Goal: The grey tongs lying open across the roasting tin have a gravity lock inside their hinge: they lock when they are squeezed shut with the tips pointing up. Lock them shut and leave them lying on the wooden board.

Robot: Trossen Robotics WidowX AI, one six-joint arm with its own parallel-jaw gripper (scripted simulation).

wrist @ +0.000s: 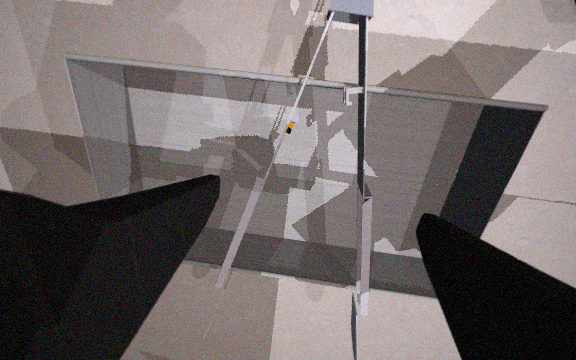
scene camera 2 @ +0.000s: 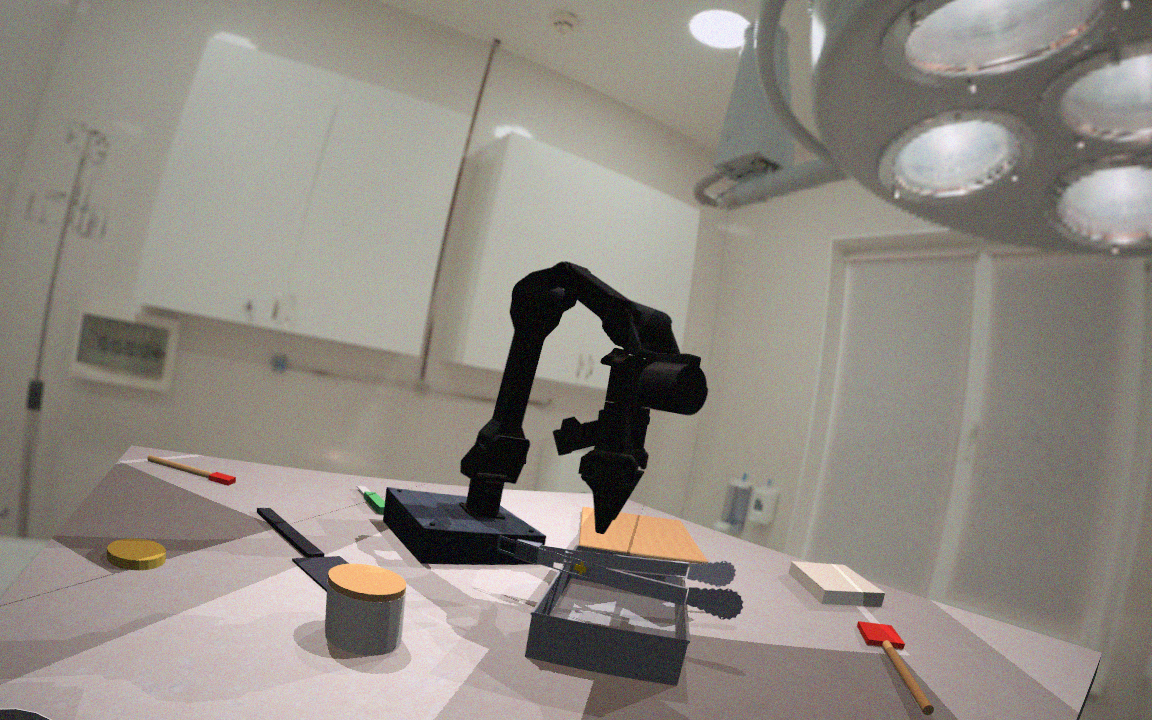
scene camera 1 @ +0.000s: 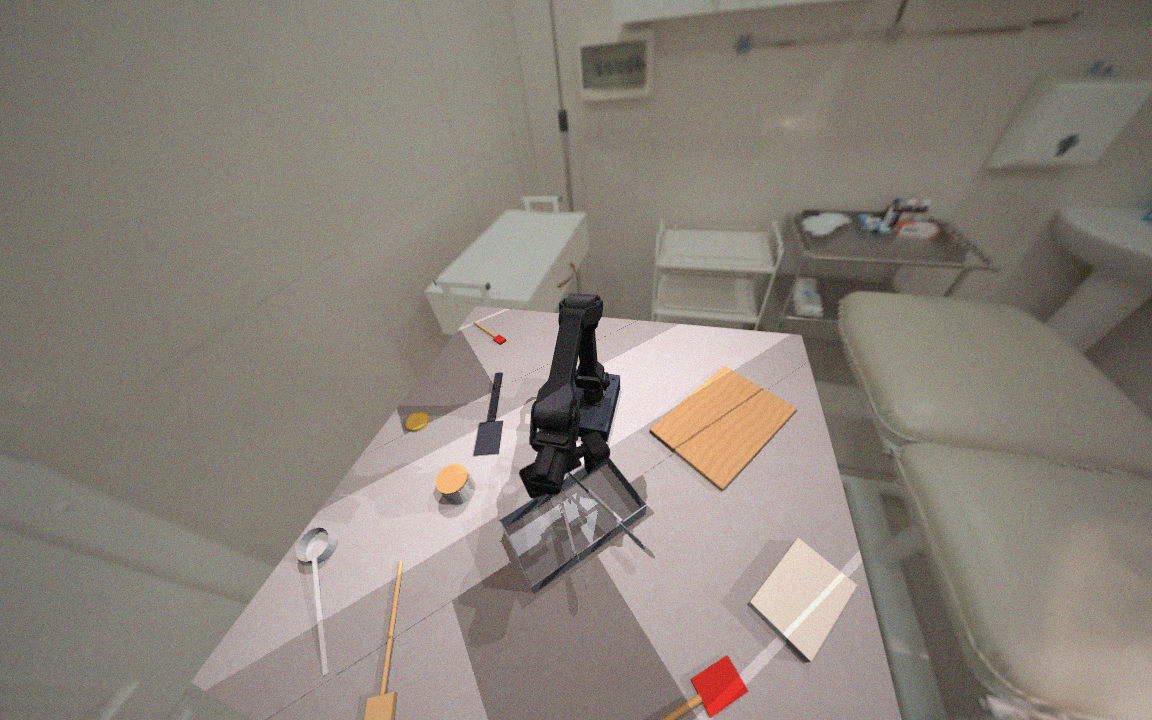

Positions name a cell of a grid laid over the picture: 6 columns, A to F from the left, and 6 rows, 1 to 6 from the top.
Labels:
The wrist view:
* my gripper: D4
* roasting tin: B3
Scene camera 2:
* my gripper: D5
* dark spatula: B5
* roasting tin: D6
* wooden board: D5
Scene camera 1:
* my gripper: C5
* white block: E5
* dark spatula: C4
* metal ladle: B5
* wooden board: D4

